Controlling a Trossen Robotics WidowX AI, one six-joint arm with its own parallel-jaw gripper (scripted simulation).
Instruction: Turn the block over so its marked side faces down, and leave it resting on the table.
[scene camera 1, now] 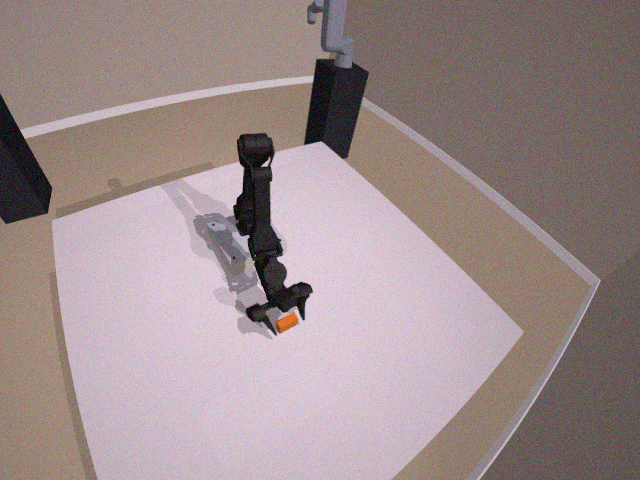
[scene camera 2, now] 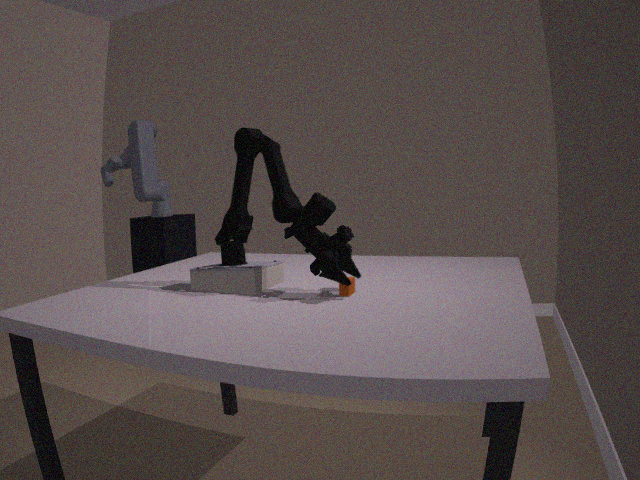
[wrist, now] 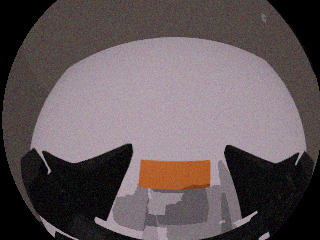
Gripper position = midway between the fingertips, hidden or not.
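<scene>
In scene camera 2 I see my gripper (scene camera 2: 355,280), open and holding nothing. Scene camera 1 gives me my gripper (scene camera 1: 290,327) as well. The wrist view shows my gripper (wrist: 181,150) again, and in that same view there is an orange block (wrist: 169,175).
</scene>
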